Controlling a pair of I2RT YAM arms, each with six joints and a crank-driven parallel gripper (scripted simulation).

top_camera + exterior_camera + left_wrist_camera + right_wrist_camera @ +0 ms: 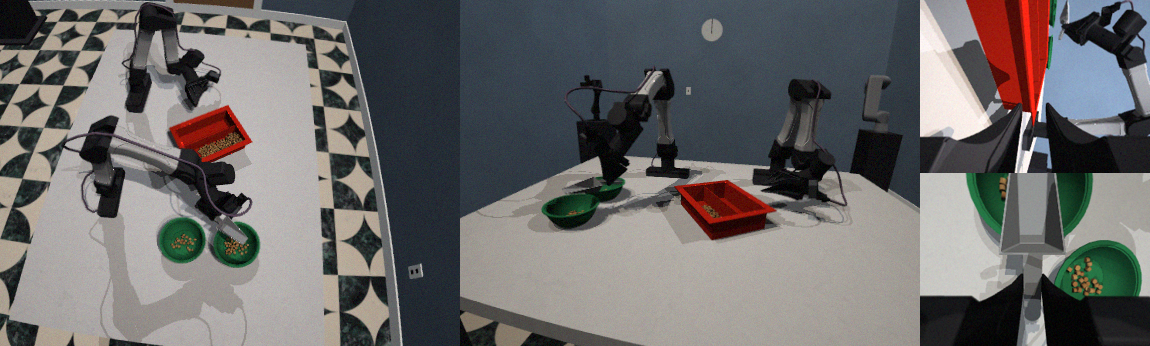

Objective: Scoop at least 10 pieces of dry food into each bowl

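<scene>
My right gripper is now 40 mm short of the grey scoop and 30 mm to the left of it. Round my right hand: red box: 350 mm to the left, 60 mm below, 50 mm behind.
</scene>
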